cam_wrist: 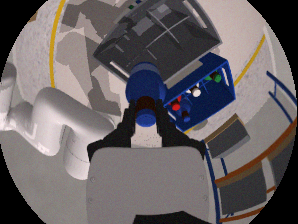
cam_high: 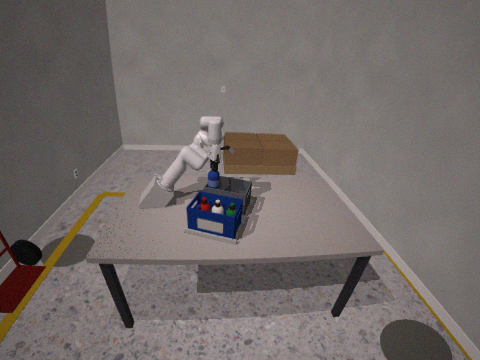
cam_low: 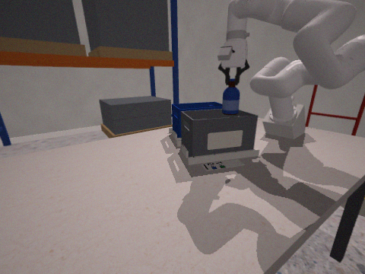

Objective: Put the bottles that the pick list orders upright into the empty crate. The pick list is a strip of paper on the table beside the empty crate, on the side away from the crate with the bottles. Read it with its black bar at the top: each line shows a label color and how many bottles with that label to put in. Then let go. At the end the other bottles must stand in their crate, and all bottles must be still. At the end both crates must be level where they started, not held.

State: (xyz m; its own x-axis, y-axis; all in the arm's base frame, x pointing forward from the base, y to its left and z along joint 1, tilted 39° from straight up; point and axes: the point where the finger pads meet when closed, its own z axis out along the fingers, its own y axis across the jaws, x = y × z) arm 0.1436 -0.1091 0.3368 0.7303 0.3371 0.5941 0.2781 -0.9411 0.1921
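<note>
Right now the grey crate is 100 mm ahead of my hand and 220 mm below it. Also, from my hand: blue crate (10 mm behind, 210 mm to the right, 220 mm below); then red-capped bottle (70 mm behind, 140 mm to the right, 220 mm below); then white-capped bottle (10 mm ahead, 170 mm to the right, 220 mm below).
</note>
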